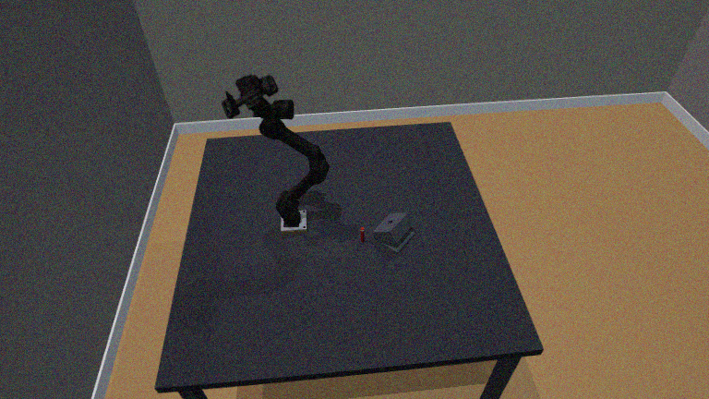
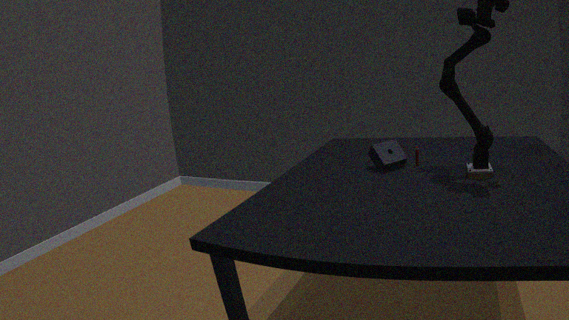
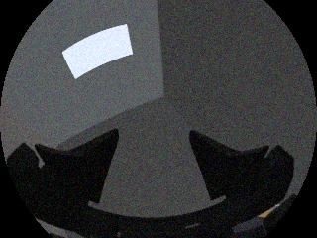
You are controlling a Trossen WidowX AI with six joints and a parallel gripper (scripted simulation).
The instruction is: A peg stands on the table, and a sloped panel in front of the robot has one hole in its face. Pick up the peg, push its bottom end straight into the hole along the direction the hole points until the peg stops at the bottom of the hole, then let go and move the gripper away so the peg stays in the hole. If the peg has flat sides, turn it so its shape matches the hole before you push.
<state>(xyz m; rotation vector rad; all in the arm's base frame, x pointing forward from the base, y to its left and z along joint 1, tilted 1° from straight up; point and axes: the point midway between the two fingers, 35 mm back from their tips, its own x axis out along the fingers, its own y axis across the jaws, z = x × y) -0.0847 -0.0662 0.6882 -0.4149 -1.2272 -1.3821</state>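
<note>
The red peg lies 380 mm ahead of my gripper tip, 10 mm to the right of it and 690 mm below it. Also, from my gripper tip: grey sloped panel (510 mm ahead, 20 mm to the left, 700 mm below).
</note>
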